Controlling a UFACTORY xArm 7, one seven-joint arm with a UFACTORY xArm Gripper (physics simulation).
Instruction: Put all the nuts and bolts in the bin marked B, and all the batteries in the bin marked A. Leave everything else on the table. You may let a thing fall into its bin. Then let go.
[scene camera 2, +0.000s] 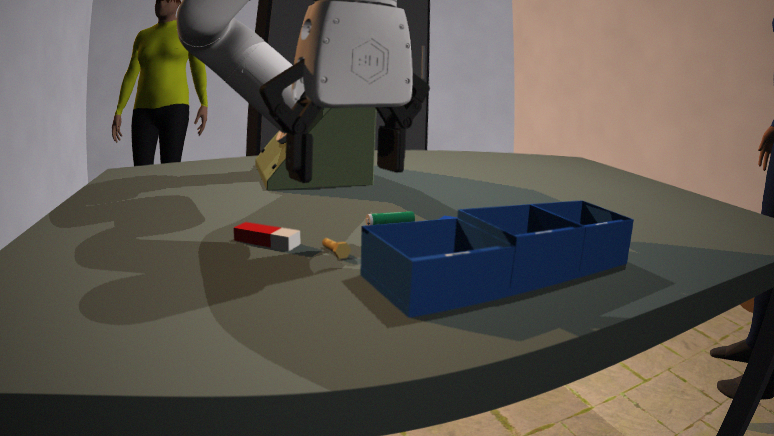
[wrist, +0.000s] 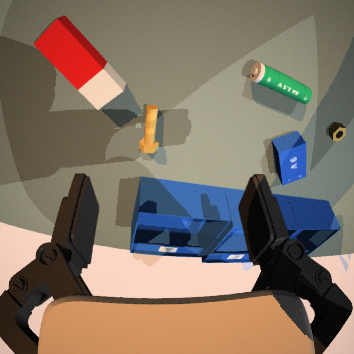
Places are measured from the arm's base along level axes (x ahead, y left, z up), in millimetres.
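Pixels of known places: gripper, fingertip midpoint: (scene camera 2: 346, 174) (wrist: 169, 190).
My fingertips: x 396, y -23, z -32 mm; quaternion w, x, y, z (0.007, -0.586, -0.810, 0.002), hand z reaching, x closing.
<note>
For each thing: its middle in the pictures, then the offset to it from my fingertips. "spot": a spot on its surface instead.
- orange bolt, body centre: (wrist: 149, 128) (scene camera 2: 334, 246) dx +6, dy -11, dz -62 mm
- dark brass nut, body centre: (wrist: 336, 131) dx -55, dy +150, dz -63 mm
- green battery, body centre: (wrist: 281, 83) (scene camera 2: 389, 219) dx -65, dy +62, dz -60 mm
- blue 9V battery, body centre: (wrist: 289, 159) dx -8, dy +117, dz -58 mm
- white block, body centre: (wrist: 79, 62) (scene camera 2: 265, 235) dx -32, dy -71, dz -61 mm
- third blue bin, surface spot: (scene camera 2: 606, 246) spot: dx +123, dy +211, dz -43 mm
My gripper (scene camera 2: 346, 174) (wrist: 169, 190) is open and empty, above the table. An orange bolt (scene camera 2: 337, 248) (wrist: 150, 129) lies near the left bin. A dark brass nut (wrist: 333, 131) is at the right in the wrist view; it does not show in the scene view. A green battery (scene camera 2: 393, 217) (wrist: 286, 85) lies on its side. A blue 9V battery (wrist: 291, 159) lies near the bins, mostly hidden behind them in the scene view. Bin A (scene camera 2: 460, 287) (wrist: 172, 193) is the left bin, bin B (scene camera 2: 547, 261) (wrist: 235, 257) the middle one; their labels are barely legible. The bin floors are partly hidden.
A red and white block (scene camera 2: 256, 234) (wrist: 72, 54) lies left of the bolt. A third blue bin (scene camera 2: 606, 246) (wrist: 317, 215) adjoins bin B. The green wedge-shaped arm base (scene camera 2: 341, 157) stands behind the objects. A person in yellow (scene camera 2: 161, 64) stands beyond the table.
</note>
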